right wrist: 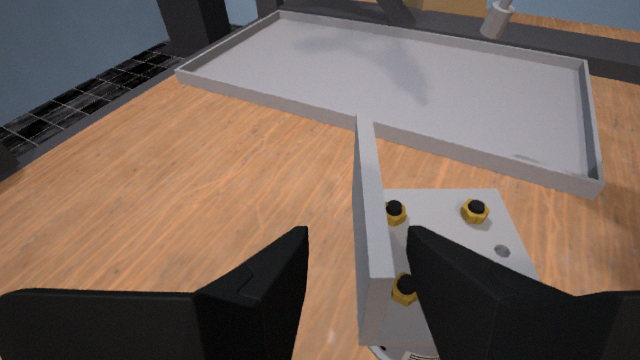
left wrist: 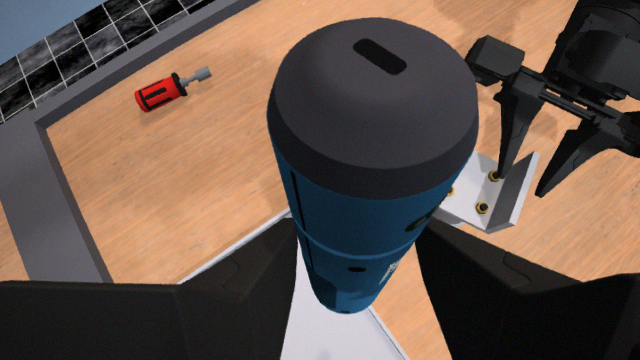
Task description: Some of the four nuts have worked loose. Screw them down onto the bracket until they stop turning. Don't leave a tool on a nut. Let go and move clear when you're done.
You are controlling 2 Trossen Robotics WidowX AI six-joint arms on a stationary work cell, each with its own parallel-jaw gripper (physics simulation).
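Frame: origin at the left arm's base, x back, y right, z up, level; metres.
Seen in the pictures: left gripper, fingertip midpoint: (left wrist: 356,230); right gripper, fingertip midpoint: (right wrist: 357,238) (left wrist: 518,187).
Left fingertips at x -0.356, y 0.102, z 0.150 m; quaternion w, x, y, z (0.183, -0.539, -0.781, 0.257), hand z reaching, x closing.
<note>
A point is followed by its place in that frame.
A grey angle bracket (left wrist: 467,172) @[x -0.479, y 0.192, z -0.050 m] (right wrist: 435,202) @[x -0.443, y 0.190, z -0.050 m] has brass nuts on dark studs. Three show in the right wrist view: a nut (right wrist: 396,216) @[x -0.452, y 0.212, z -0.044 m] by the upright flange, a far outer nut (right wrist: 475,213) @[x -0.457, y 0.179, z -0.043 m] and a near nut (right wrist: 404,294) @[x -0.487, y 0.219, z -0.044 m] partly behind a finger. The fourth is hidden there. My left gripper (left wrist: 356,230) @[x -0.356, y 0.102, z 0.150 m] is shut on the blue power driver, held upright over the tray's side. The blue driver (left wrist: 345,220) @[x -0.348, y 0.098, z 0.198 m] shows its socket tip (right wrist: 496,22) @[x -0.337, y 0.118, z -0.010 m] in the right wrist view. My right gripper (left wrist: 518,187) @[x -0.472, y 0.234, z -0.028 m] (right wrist: 357,238) @[x -0.472, y 0.234, z -0.028 m] is partly open and empty, its fingertips either side of the bracket's flange.
A shallow grey tray (right wrist: 280,102) @[x -0.252, y 0.264, z -0.106 m] (left wrist: 312,332) @[x -0.285, y 0.102, z -0.112 m] lies beyond the bracket. A red hand nut driver (left wrist: 160,93) @[x -0.472, y -0.165, z -0.090 m] lies on the table near the frame corner. Dark frame bars (left wrist: 25,190) @[x -0.305, y -0.272, z -0.096 m] (right wrist: 615,57) @[x -0.231, y -0.116, z -0.096 m] edge the table. A round base (right wrist: 378,353) @[x -0.487, y 0.222, z -0.111 m] shows under the bracket.
</note>
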